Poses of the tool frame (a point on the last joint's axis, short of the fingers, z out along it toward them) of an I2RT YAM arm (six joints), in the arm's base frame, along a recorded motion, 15 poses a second.
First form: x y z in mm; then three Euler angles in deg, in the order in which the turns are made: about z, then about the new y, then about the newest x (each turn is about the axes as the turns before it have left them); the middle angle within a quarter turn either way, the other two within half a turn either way.
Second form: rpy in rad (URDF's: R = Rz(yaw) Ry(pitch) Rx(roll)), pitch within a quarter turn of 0, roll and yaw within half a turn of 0; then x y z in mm. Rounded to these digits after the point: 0 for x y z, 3 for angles.
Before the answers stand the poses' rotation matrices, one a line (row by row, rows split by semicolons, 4 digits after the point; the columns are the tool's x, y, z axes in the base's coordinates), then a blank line. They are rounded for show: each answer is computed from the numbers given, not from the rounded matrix.
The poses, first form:
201 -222 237 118.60 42.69 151.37
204 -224 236 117.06 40.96 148.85
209 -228 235 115.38 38.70 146.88
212 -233 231 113.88 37.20 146.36
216 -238 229 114.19 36.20 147.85
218 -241 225 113.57 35.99 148.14
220 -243 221 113.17 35.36 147.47
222 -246 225 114.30 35.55 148.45
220 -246 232 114.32 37.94 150.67
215 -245 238 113.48 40.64 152.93
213 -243 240 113.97 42.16 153.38
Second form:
-0.3519 0.6151 0.7056; 0.6453 0.7054 -0.2931; -0.6780 0.3522 -0.6452
-0.3435 0.6079 0.7159; 0.6725 0.6913 -0.2643; -0.6555 0.3906 -0.6463
-0.3345 0.6103 0.7181; 0.7051 0.6676 -0.2389; -0.6252 0.4264 -0.6536
-0.3225 0.6257 0.7103; 0.7283 0.6433 -0.2360; -0.6046 0.4413 -0.6631
-0.3307 0.6435 0.6903; 0.7361 0.6336 -0.2381; -0.5906 0.4294 -0.6832
-0.3235 0.6544 0.6834; 0.7416 0.6239 -0.2464; -0.5876 0.4271 -0.6872
-0.3209 0.6527 0.6863; 0.7498 0.6178 -0.2370; -0.5787 0.4385 -0.6876
-0.3348 0.6515 0.6808; 0.7415 0.6280 -0.2363; -0.5814 0.4257 -0.6933
-0.3248 0.6704 0.6671; 0.7187 0.6335 -0.2867; -0.6148 0.3863 -0.6876
-0.3023 0.6986 0.6485; 0.6960 0.6266 -0.3506; -0.6513 0.3453 -0.6757
-0.3011 0.6947 0.6532; 0.6773 0.6380 -0.3663; -0.6712 0.3321 -0.6627

2.642 0.745 2.070 201 -222 237
2.598 0.715 2.043 204 -224 236
2.564 0.675 2.014 209 -228 235
2.554 0.649 1.988 212 -233 231
2.580 0.632 1.993 216 -238 229
2.586 0.628 1.982 218 -241 225
2.574 0.617 1.975 220 -243 221
2.591 0.620 1.995 222 -246 225
2.630 0.662 1.995 220 -246 232
2.669 0.709 1.981 215 -245 238
2.677 0.736 1.989 213 -243 240

